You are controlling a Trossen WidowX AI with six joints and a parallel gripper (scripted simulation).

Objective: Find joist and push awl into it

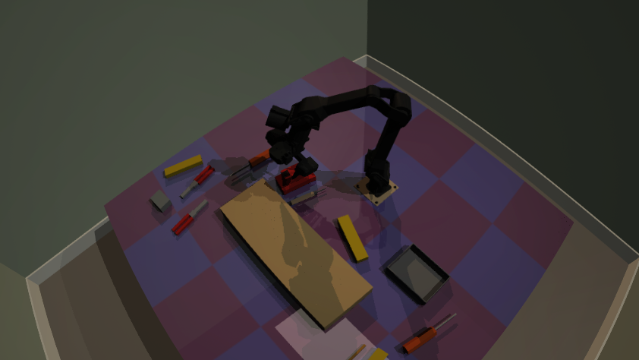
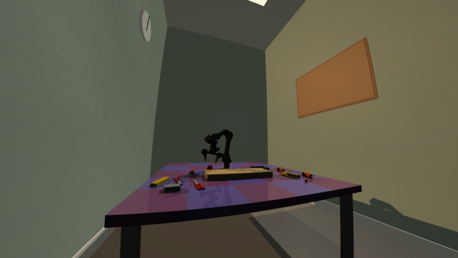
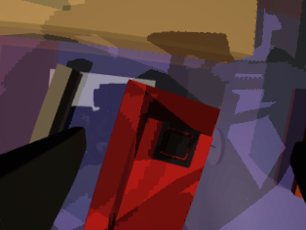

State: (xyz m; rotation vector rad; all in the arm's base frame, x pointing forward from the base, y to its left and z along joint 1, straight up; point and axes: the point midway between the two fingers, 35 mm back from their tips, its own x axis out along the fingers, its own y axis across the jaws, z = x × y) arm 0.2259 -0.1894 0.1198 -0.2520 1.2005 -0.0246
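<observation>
Now: gripper tip 5 cm above the stud finder and 2 cm past it. Round my gripper tip: grey tray: 52 cm to the left, 12 cm behind, 8 cm below; grey block: 42 cm ahead, 23 cm to the right, 8 cm below; awl: 8 cm to the left, 8 cm below, 4 cm behind.
</observation>
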